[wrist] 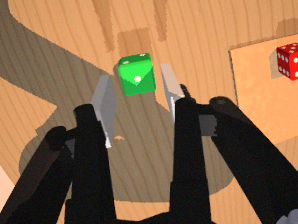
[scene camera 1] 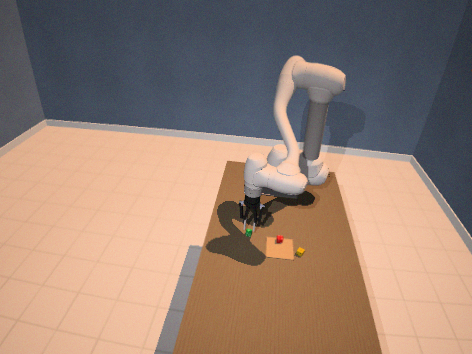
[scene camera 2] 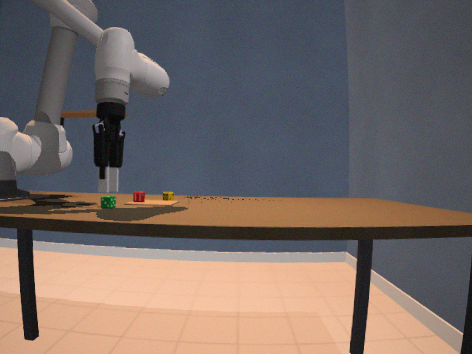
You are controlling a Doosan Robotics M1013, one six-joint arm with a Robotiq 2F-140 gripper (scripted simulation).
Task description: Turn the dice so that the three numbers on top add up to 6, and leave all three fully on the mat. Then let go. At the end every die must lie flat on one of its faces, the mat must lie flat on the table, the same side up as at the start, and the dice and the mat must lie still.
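Observation:
I can see my gripper in the pictures, and the wrist view has it as well. There is also a green die to be seen in the pictures.

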